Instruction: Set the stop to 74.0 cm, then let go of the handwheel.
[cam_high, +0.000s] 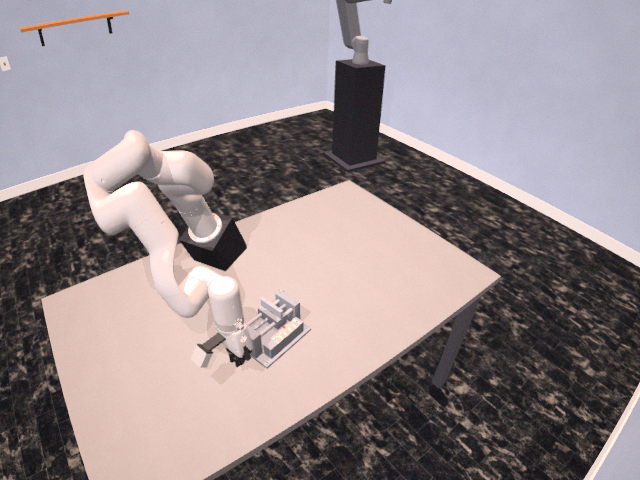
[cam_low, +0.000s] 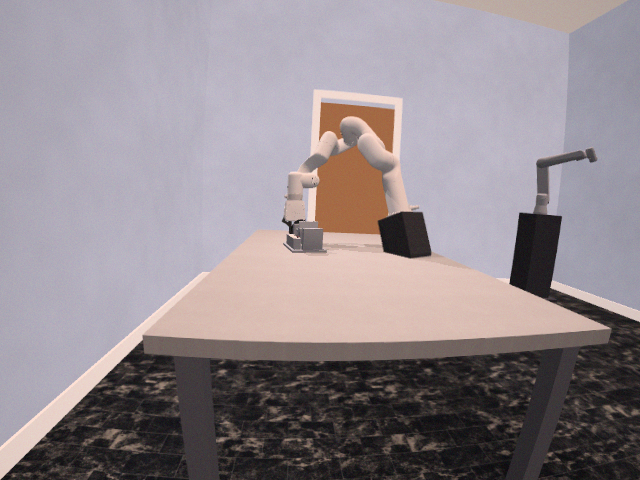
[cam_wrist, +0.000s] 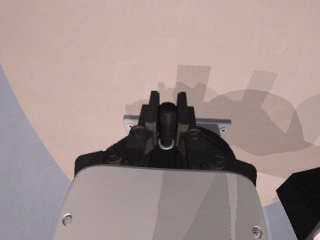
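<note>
Now: hand 1 cm past the black handwheel and 2 cm to the right of it. The rest, counted from my hand: handwheel knob: 1 cm to the left; then sliding stop block: 7 cm behind, 16 cm to the left, 3 cm above.
</note>
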